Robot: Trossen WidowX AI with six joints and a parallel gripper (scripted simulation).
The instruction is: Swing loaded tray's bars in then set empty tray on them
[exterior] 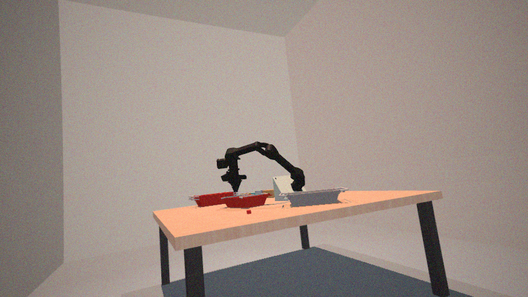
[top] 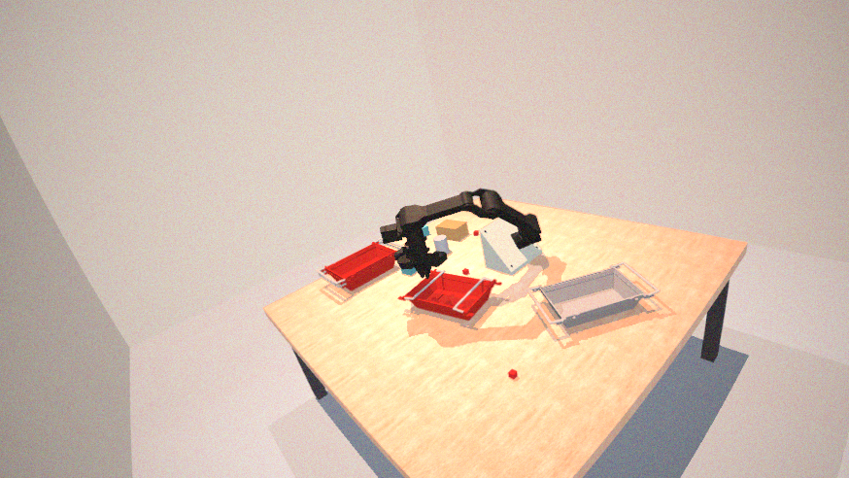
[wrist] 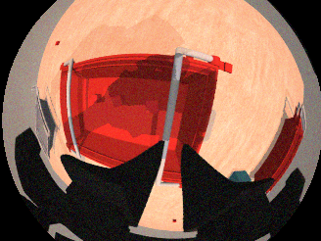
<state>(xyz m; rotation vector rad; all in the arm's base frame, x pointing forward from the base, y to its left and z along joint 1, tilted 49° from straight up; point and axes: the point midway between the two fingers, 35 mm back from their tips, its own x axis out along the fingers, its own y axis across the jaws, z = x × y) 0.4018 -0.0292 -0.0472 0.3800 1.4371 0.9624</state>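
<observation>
The grey tray lies 280 mm behind my gripper tip, 450 mm to the left of it and 40 mm below it. The rest, counted from my gripper tip: small red cube (70 mm ahead, 470 mm to the left, 80 mm below); tan box (170 mm behind, 360 mm to the right, 70 mm below).
</observation>
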